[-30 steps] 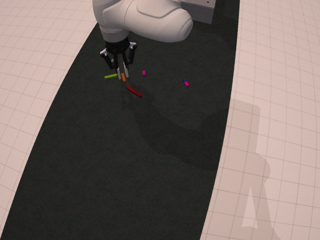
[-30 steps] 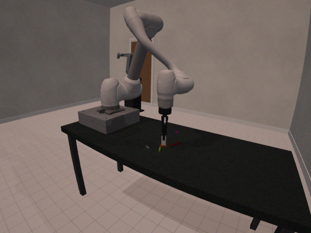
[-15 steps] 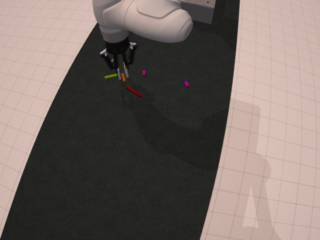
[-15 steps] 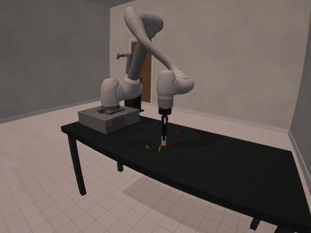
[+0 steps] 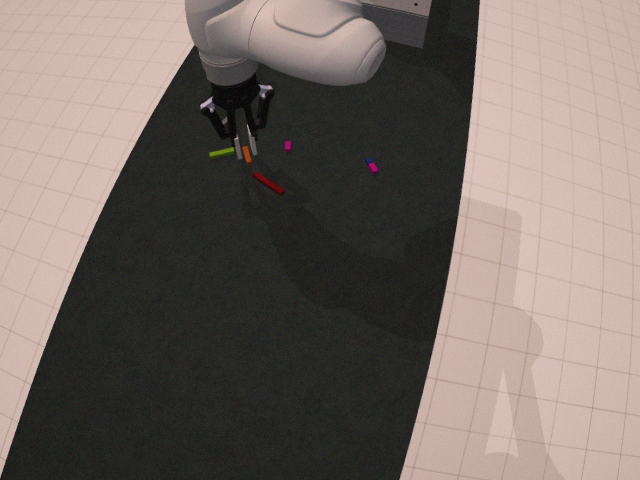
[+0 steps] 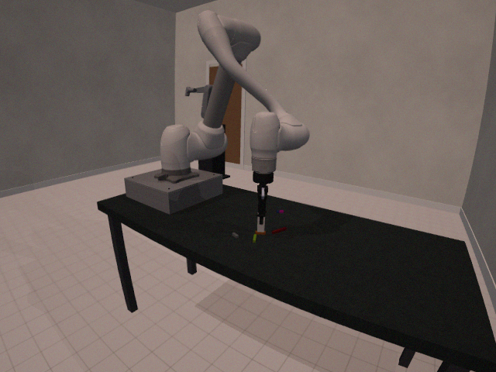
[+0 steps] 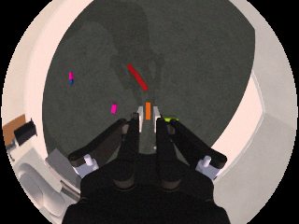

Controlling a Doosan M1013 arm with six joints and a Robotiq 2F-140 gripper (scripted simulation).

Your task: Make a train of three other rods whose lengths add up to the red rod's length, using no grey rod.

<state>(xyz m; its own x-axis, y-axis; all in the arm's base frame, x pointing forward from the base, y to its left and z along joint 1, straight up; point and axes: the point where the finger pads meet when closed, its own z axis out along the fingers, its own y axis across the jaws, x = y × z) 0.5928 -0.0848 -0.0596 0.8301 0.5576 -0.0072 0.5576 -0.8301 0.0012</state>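
Now: the orange rod 50 mm below my hand. The rest, counted from my hand: red rod: 60 mm to the left, 50 mm below, 50 mm ahead; then lime rod: 50 mm to the right, 50 mm below, 10 mm ahead; then grey rod: 80 mm to the right, 60 mm behind, 50 mm below.
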